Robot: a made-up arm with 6 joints. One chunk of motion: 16 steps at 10 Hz.
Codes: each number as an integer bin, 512 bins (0 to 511) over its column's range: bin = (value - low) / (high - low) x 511, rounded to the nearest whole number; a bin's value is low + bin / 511 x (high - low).
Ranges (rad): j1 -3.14..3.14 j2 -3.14..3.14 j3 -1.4..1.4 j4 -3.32..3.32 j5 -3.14..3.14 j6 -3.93..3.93
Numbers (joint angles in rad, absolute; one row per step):
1: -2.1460 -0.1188 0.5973 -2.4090 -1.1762 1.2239
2: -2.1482 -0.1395 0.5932 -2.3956 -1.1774 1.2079
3: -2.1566 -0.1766 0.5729 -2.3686 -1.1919 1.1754
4: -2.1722 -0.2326 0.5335 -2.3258 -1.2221 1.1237
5: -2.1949 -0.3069 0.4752 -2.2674 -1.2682 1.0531
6: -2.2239 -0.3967 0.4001 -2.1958 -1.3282 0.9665
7: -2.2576 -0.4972 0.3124 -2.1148 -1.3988 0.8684
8: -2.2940 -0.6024 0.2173 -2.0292 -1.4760 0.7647
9: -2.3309 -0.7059 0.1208 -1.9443 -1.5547 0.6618
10: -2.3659 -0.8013 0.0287 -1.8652 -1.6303 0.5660
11: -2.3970 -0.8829 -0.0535 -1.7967 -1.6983 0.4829
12: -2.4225 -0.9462 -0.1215 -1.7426 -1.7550 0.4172
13: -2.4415 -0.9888 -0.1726 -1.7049 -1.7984 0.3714
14: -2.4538 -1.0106 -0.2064 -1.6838 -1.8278 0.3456
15: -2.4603 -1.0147 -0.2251 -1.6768 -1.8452 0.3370
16: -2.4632 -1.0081 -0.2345 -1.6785 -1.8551 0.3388
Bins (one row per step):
1: 81 246 365 70 160 335
2: 81 244 364 71 160 334
3: 80 241 360 73 159 332
4: 79 237 353 77 156 329
5: 77 231 342 81 152 324
6: 75 223 329 87 147 318
7: 72 215 313 93 142 312
8: 69 206 295 99 135 305
9: 66 198 278 106 129 299
10: 63 190 261 112 123 292
11: 60 184 246 117 117 287
12: 58 179 233 121 113 283
13: 57 175 224 124 109 280
14: 56 173 218 126 107 278
15: 55 173 214 126 105 277
16: 55 173 213 126 105 278

